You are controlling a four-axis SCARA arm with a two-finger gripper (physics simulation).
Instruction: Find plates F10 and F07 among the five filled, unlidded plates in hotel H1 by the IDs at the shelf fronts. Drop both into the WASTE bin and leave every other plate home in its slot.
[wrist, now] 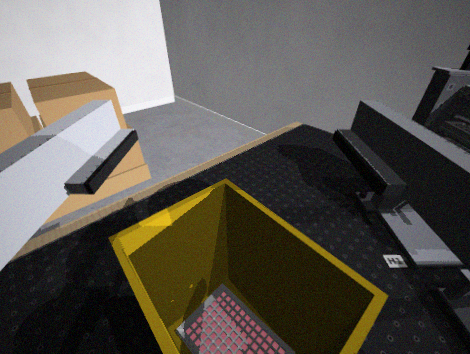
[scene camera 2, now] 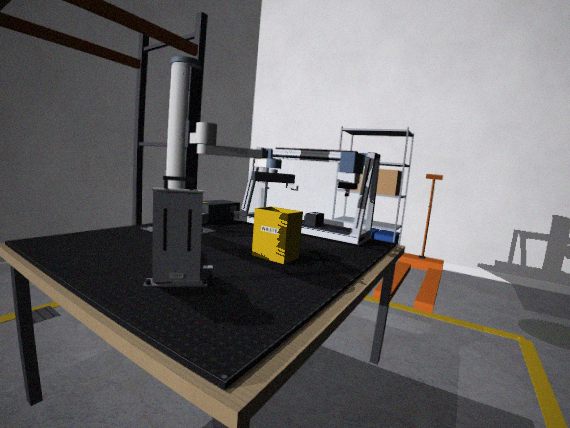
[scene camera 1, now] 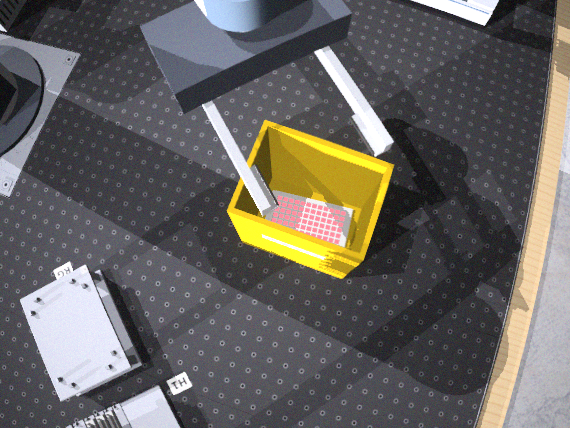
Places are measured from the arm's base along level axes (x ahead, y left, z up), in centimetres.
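Pixels of known places: gripper, fingertip midpoint: [wrist: 235, 119] [scene camera 2: 282, 187] [scene camera 1: 329, 178].
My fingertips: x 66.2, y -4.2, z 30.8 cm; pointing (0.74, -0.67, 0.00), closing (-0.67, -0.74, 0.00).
Behind a point stands the place of what it marks.
My gripper [scene camera 1: 326, 177] @(y -4.2, x 66.2, z 30.8 cm) [scene camera 2: 292, 187] @(y -4.2, x 66.2, z 30.8 cm) [wrist: 235, 119] @(y -4.2, x 66.2, z 30.8 cm) is open and empty, high above the yellow WASTE bin [scene camera 1: 300, 239] @(y -8.5, x 65.2, z 20.3 cm) [scene camera 2: 265, 245] @(y -8.4, x 63.1, z 6.9 cm) [wrist: 305, 236] @(y -8.4, x 62.6, z 21.3 cm). Its fingers stand wide apart and slanted across the bin's opening in scene camera 1. A plate with pink-filled wells [scene camera 1: 312, 220] @(y -2.0, x 65.5, z 3.2 cm) [wrist: 227, 325] @(y -3.4, x 66.7, z 3.2 cm) lies low inside the bin, apart from the fingers; its ID is not readable. The top of hotel H1 [scene camera 1: 152, 410] @(y -37.1, x 52.4, z 2.1 cm) [wrist: 422, 240] @(y -39.6, x 52.5, z 2.1 cm) shows in part at the lower left in scene camera 1 and at the right in the wrist view. Its shelf-front IDs and the plates in it cannot be made out.
The RG stand [scene camera 1: 77, 332] @(y -29.6, x 39.1, z 7.3 cm) with small pegs is left of the bin, near hotel H1's label [scene camera 1: 179, 383] @(y -31.8, x 54.7, z 1.3 cm) [wrist: 395, 261] @(y -31.8, x 54.6, z 1.3 cm). The grey arm base [scene camera 2: 177, 237] @(y -49.2, x 59.1, z 15.6 cm) stands on the table. A white gantry frame [scene camera 2: 369, 210] @(y 60.6, x 84.9, z 19.3 cm) stands behind the bin. The wooden table edge [scene camera 1: 532, 220] @(y 11.1, x 101.5, z 0.0 cm) runs along the right.
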